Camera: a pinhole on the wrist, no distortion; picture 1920 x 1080 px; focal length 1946.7 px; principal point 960.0 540.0 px. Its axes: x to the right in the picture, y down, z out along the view. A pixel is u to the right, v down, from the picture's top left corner.
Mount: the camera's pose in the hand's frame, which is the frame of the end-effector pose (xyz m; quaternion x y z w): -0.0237 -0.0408 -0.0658 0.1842 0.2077 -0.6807 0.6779
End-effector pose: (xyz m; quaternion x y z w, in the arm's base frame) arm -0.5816 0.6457 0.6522 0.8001 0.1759 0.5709 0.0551
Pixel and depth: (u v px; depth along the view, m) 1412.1 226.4 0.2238
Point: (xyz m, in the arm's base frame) -0.5510 0.8285 0.5122
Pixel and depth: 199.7 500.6 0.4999
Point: -0.1868 0.8244 0.4392
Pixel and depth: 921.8 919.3 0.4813
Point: -0.3001 0.9826 0.5274
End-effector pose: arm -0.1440 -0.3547 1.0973 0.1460 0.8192 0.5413 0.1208
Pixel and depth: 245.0 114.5 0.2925
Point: 0.0019 -0.2174 0.9099
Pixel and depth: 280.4 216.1 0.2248
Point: -0.0453 -0.2668 0.9481
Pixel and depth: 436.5 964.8 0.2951
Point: -0.1256 -0.1936 0.8888
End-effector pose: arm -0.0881 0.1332 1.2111 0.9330 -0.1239 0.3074 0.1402
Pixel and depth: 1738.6 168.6 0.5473
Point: 0.1404 0.5356 0.8265
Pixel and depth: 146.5 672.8 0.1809
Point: -0.0002 0.1589 1.0966
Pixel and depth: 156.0 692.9 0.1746
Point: -0.0033 0.1608 1.1029
